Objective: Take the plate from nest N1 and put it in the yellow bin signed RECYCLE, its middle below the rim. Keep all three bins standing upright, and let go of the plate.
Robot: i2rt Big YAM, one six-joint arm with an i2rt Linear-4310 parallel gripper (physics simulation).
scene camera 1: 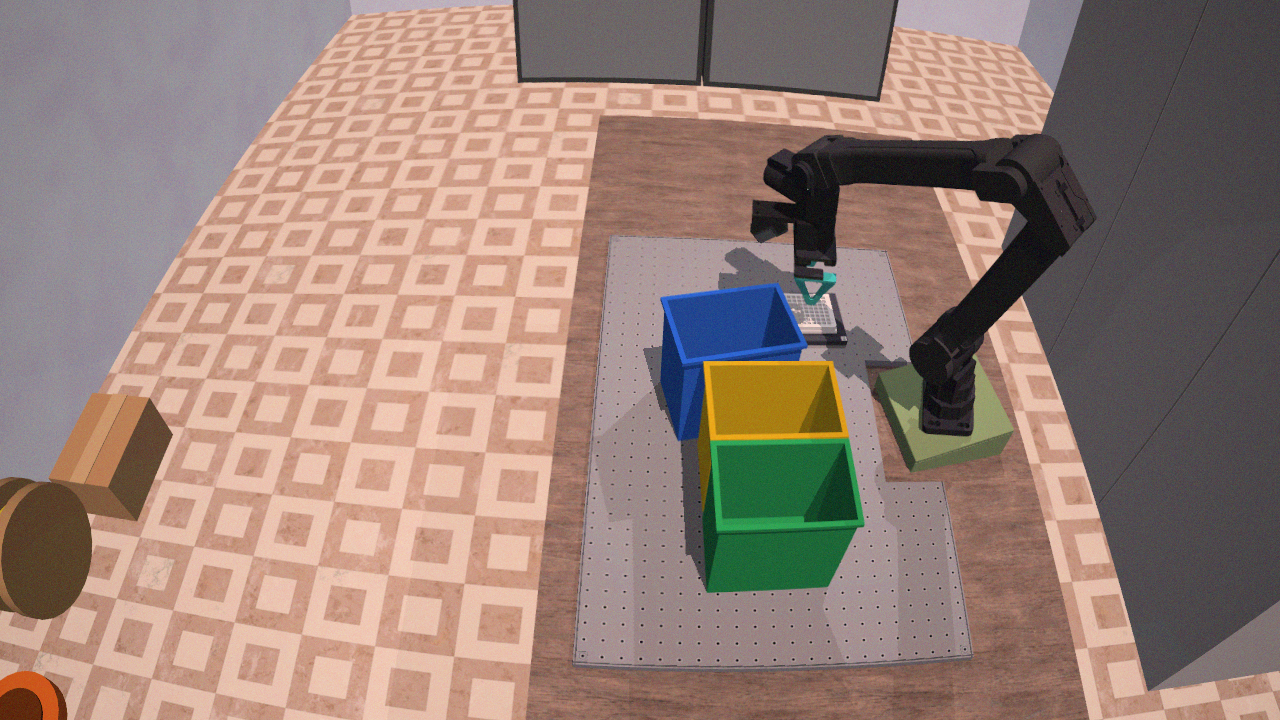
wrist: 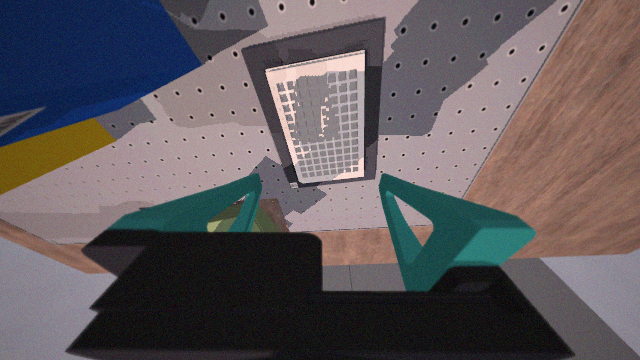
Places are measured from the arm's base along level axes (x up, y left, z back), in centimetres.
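Pixels of known places: gripper, between the fingertips: [scene camera 1: 810,284] [wrist: 320,180]; arm's base, origin of its link: [scene camera 1: 947,404].
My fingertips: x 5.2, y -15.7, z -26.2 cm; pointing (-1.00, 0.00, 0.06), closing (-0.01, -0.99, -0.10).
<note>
For each thing: its middle in the pictures, then the offset to it from my fingertips. Level surfaces: height alone.
- white gridded plate, middle of its body: [wrist: 324,132] [scene camera 1: 798,312] dx -7.0, dy -0.2, dz -1.0 cm
- yellow bin, middle of its body: [scene camera 1: 765,439] dx +0.1, dy +33.6, dz -2.9 cm
- blue bin, middle of its body: [scene camera 1: 727,363] dx +0.1, dy +21.1, dz -10.6 cm
- green bin, middle of its body: [scene camera 1: 775,520] dx +0.1, dy +46.4, dz +0.4 cm
- perforated grey board, height of its surface: dx -8.9 cm
The white gridded plate [scene camera 1: 819,313] [wrist: 345,145] lies flat in its dark nest [scene camera 1: 827,338] [wrist: 374,90], beside the blue bin. The nest's label is too small to read. My gripper [scene camera 1: 813,293] [wrist: 320,180] is open, with teal fingers spread wide and nothing between them. It hangs above the plate, pointing down; in the wrist view the plate shows beyond the fingertips. The yellow bin [scene camera 1: 769,398] [wrist: 55,150] stands upright between the blue and green bins; its sign does not show.
The blue bin [scene camera 1: 733,322] [wrist: 85,50] stands upright, close to the left of the nest. The green bin [scene camera 1: 778,559] stands upright in front of the yellow one. All stand on the perforated grey board [scene camera 1: 626,573]. My arm's base is on a green block [scene camera 1: 904,429] at the right.
</note>
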